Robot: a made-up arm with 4 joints.
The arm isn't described. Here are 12 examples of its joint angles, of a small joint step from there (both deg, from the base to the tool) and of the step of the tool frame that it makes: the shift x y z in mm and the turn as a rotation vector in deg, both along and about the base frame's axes.
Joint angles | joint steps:
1: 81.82 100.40 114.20 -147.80 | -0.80 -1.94 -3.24 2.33
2: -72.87 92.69 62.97 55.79 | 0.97 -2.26 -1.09 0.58
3: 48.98 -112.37 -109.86 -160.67 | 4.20 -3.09 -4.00 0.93
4: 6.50 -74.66 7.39 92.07 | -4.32 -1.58 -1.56 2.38
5: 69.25 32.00 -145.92 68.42 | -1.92 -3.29 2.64 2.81
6: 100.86 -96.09 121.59 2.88 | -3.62 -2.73 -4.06 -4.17
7: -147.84 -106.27 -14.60 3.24 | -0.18 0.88 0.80 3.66
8: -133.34 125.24 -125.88 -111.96 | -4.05 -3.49 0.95 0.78
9: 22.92 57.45 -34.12 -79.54 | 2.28 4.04 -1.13 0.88
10: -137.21 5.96 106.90 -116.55 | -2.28 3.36 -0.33 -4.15
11: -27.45 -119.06 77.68 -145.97 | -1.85 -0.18 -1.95 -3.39
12: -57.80 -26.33 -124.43 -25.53 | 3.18 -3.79 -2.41 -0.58
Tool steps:
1: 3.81 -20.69 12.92 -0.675 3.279 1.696
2: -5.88 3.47 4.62 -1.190 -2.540 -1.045
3: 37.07 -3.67 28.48 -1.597 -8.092 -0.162
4: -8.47 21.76 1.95 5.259 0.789 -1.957
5: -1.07 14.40 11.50 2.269 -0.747 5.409
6: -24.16 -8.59 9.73 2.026 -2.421 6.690
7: -5.50 -2.25 -3.03 0.976 2.324 -2.637
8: -4.20 -6.33 -29.94 -0.724 3.170 -0.750
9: 18.01 15.51 -10.20 -2.595 2.086 -0.428
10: 6.08 -37.52 -5.46 0.907 1.756 0.323
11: -15.95 6.96 -12.56 0.053 -0.983 -3.100
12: -11.27 47.40 -47.59 -6.038 -3.520 -2.221
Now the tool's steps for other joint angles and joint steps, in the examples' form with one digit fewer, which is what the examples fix.
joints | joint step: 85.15 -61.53 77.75 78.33 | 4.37 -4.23 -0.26 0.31
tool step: -0.1 26.4 46.4 -5.25 -5.01 2.47
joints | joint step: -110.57 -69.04 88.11 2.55 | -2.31 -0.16 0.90 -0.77
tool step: 1.3 9.3 15.5 1.83 0.79 -1.03
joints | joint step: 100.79 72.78 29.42 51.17 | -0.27 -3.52 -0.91 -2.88
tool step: -3.5 -5.9 -6.9 -2.40 0.66 4.75
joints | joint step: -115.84 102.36 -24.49 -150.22 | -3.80 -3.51 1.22 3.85
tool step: -13.5 -7.3 -17.0 -2.90 -0.08 -0.83
